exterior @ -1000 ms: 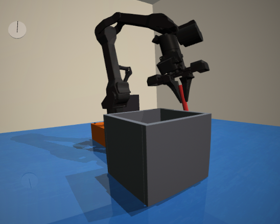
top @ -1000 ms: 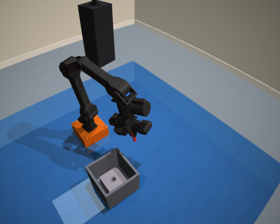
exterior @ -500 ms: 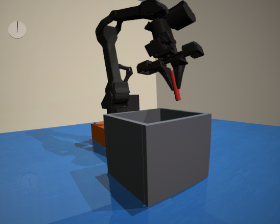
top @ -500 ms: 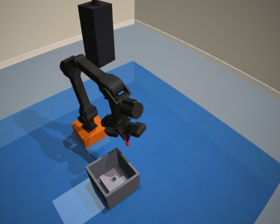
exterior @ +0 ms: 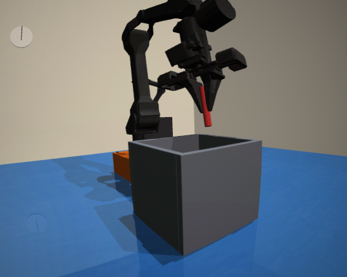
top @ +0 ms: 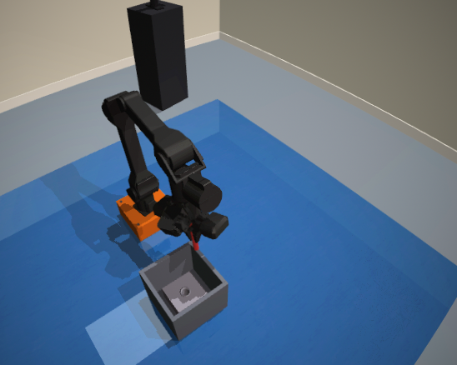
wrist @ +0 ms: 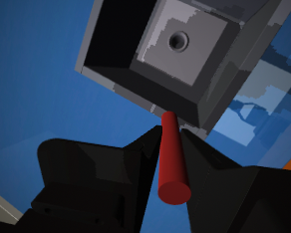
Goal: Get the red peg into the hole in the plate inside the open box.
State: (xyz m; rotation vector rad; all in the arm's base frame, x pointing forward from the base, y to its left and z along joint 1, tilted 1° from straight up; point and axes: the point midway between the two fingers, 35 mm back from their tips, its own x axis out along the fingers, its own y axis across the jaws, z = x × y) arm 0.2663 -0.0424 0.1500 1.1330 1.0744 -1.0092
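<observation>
Right now my gripper tip is 30 mm short of the light grey plate, 80 mm to the left of it and 140 mm above it. The rest, counted from my gripper tip: red peg (10 mm above).
</observation>
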